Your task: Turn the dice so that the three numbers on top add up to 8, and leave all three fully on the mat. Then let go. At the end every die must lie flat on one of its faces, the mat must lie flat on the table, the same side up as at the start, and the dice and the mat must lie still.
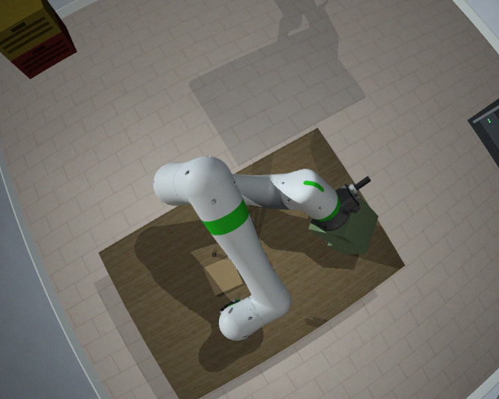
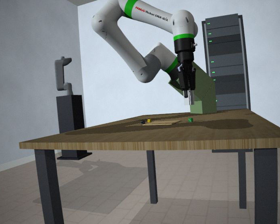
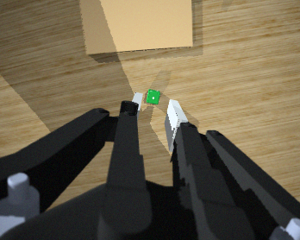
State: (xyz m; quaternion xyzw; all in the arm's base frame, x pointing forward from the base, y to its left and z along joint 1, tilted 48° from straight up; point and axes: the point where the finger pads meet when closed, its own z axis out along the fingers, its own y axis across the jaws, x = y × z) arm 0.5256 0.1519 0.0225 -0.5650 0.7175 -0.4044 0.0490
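The green die is 100 mm below my hand. Round my hand: tan mat 10 mm behind, 130 mm to the right, 110 mm below; then yellow die 90 mm behind, 220 mm to the right, 100 mm below; then black die 30 mm behind, 240 mm to the right, 100 mm below.
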